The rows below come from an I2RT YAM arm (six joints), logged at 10 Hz.
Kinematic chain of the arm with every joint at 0, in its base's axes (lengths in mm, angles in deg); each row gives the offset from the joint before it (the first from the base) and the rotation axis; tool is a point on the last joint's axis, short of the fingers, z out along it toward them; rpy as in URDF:
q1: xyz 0 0 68 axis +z
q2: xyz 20 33.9 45.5 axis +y
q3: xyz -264 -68.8 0 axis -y
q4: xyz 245 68.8 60 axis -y
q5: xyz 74 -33.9 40.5 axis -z
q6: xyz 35.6 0 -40.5 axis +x
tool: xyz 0 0 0 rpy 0 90 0
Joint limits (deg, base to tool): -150..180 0..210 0..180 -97..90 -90..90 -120..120
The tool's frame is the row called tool.
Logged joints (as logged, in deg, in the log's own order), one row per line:
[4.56 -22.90 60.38 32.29 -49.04 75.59]
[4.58 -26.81 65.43 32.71 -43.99 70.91]
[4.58 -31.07 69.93 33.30 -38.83 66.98]
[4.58 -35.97 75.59 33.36 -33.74 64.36]
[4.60 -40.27 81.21 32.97 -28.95 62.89]
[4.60 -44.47 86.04 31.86 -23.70 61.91]
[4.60 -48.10 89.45 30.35 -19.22 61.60]
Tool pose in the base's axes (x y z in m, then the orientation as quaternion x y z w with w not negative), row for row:
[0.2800 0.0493 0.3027 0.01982 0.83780 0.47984 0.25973]
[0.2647 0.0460 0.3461 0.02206 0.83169 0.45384 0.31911]
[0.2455 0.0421 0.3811 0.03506 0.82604 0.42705 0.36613]
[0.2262 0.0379 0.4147 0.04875 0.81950 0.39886 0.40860]
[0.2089 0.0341 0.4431 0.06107 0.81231 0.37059 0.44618]
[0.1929 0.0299 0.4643 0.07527 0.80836 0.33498 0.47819]
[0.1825 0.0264 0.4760 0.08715 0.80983 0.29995 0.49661]
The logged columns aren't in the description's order. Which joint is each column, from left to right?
Columns, left to right: q1, q4, q3, q6, q5, q2.
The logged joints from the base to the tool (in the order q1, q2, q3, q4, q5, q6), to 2 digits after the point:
[4.56 75.59 60.38 -22.90 -49.04 32.29]
[4.58 70.91 65.43 -26.81 -43.99 32.71]
[4.58 66.98 69.93 -31.07 -38.83 33.30]
[4.58 64.36 75.59 -35.97 -33.74 33.36]
[4.60 62.89 81.21 -40.27 -28.95 32.97]
[4.60 61.91 86.04 -44.47 -23.70 31.86]
[4.60 61.60 89.45 -48.10 -19.22 30.35]

